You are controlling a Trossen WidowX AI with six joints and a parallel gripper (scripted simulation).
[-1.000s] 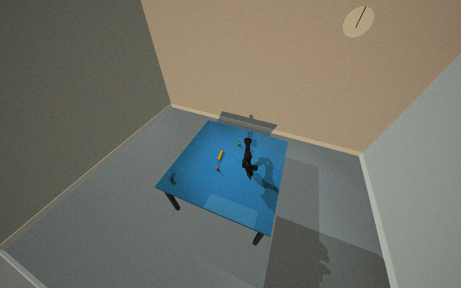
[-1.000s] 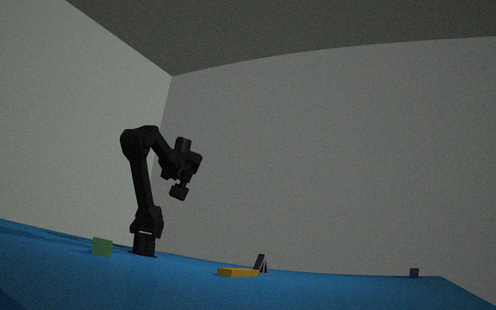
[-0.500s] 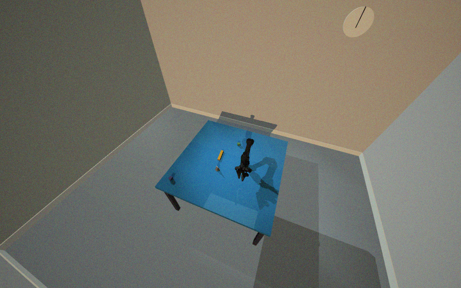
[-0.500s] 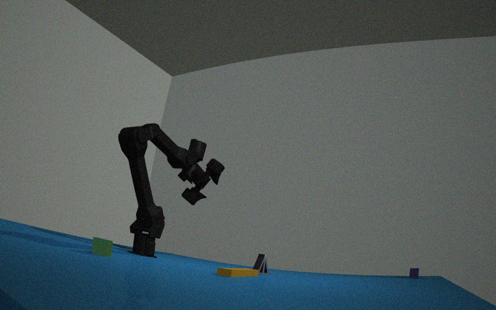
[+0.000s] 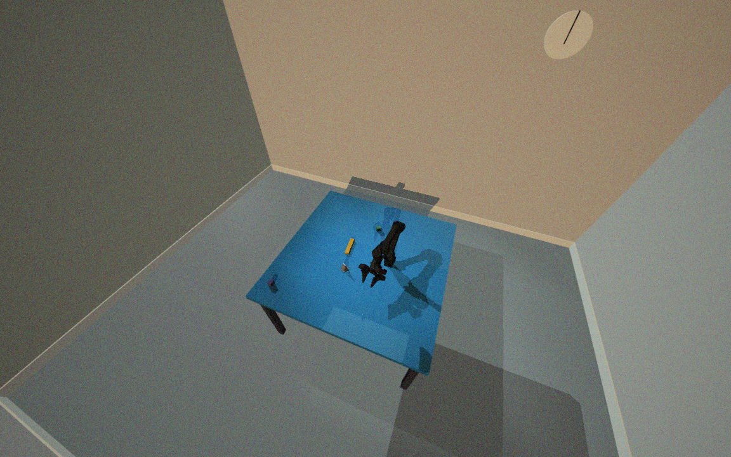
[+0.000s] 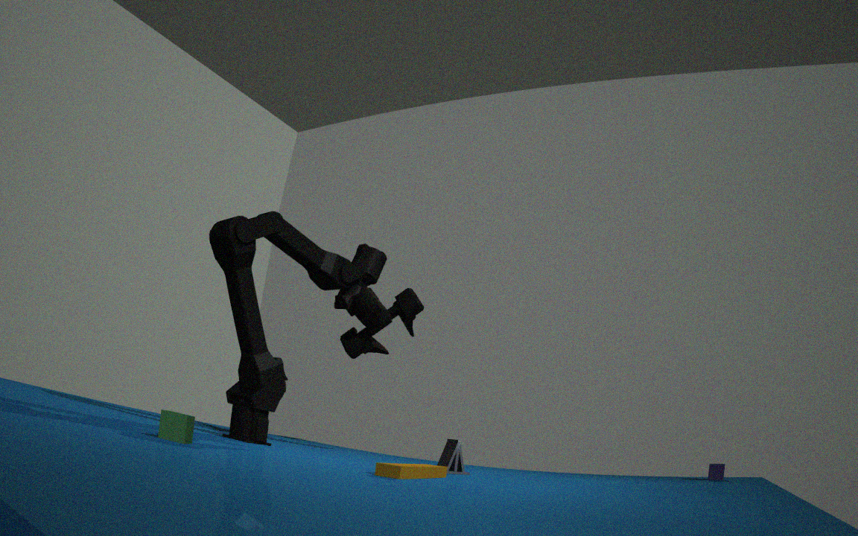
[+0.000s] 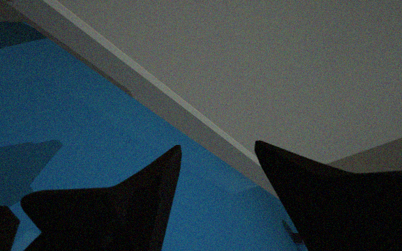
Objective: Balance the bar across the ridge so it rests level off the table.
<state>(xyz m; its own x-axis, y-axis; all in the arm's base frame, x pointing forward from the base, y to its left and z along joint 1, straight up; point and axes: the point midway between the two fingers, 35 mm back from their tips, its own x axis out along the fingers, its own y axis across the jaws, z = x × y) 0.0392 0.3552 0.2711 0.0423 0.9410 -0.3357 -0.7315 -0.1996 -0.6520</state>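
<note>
Now: the yellow bar 31 cm ahead of my gripper tip, 42 cm to the right of it and 25 cm below it. The rest, counted from my gripper tip: green cube: 16 cm ahead, 70 cm to the right, 24 cm below; then purple cube: 70 cm ahead, 11 cm to the left, 24 cm below.
</note>
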